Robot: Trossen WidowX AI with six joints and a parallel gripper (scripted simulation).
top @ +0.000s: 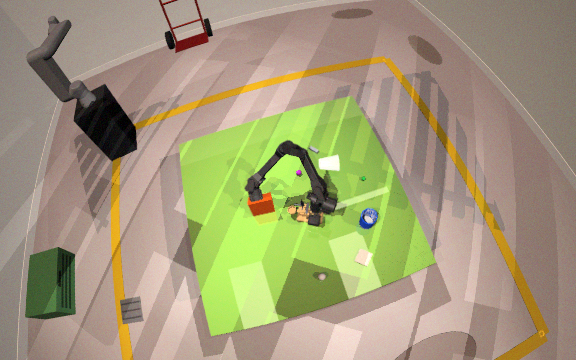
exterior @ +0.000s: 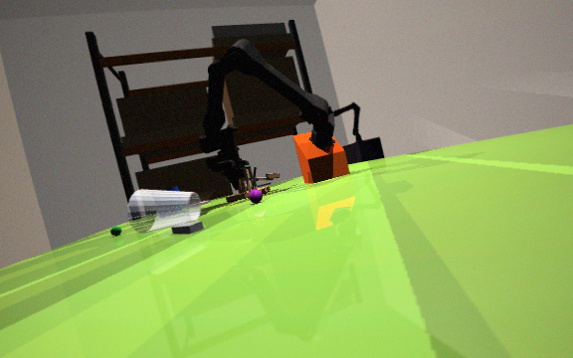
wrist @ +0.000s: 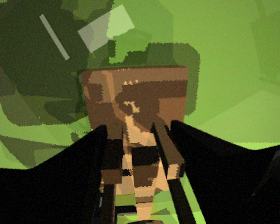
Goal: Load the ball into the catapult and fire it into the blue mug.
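Now: the purple ball 20 mm ahead of my gripper tip, 290 mm to the left of it and 20 mm below it. The rest, counted from my gripper tip: catapult (50 mm behind, 50 mm to the left, 20 mm above); blue mug (250 mm ahead, 150 mm to the right); white ball (110 mm behind, 330 mm to the right, 10 mm below).
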